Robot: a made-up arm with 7 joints.
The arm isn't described. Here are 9 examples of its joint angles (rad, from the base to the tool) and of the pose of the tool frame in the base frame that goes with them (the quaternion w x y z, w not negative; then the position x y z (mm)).
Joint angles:
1: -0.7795 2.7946 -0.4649 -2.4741 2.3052 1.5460 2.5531
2: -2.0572 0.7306 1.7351 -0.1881 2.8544 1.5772 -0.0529
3: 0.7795 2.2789 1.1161 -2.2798 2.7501 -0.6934 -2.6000
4: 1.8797 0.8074 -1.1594 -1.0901 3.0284 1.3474 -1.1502
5: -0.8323 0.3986 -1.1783 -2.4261 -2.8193 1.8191 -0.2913
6: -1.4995 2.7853 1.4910 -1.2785 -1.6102 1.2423 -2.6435
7: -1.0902 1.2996 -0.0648 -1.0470 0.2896 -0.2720 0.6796
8: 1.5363 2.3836 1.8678 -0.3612 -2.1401 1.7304 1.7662
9: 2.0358 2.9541 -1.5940 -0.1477 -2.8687 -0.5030 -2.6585
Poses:
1: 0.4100 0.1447 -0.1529 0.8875 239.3 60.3 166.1
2: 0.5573 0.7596 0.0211 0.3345 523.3 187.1 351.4
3: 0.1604 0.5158 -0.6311 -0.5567 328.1 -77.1 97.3
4: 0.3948 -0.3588 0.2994 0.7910 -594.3 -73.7 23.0
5: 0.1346 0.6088 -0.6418 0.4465 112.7 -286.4 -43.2
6: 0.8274 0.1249 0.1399 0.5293 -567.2 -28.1 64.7
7: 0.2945 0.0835 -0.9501 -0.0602 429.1 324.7 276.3
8: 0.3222 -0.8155 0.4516 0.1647 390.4 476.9 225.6
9: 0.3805 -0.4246 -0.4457 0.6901 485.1 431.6 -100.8
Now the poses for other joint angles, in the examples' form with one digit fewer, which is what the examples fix.
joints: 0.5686 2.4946 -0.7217 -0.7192 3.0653 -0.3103 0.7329
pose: 0.351 0.173 -0.813 0.431 254 528 255
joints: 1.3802 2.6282 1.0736 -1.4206 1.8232 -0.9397 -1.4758
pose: 0.206 0.455 -0.710 -0.496 536 91 -59
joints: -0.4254 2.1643 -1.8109 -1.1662 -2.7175 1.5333 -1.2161
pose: 0.897 -0.318 -0.240 0.194 14 587 -38
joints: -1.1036 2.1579 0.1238 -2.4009 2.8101 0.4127 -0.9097
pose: 0.367 -0.039 -0.656 -0.658 99 -77 292
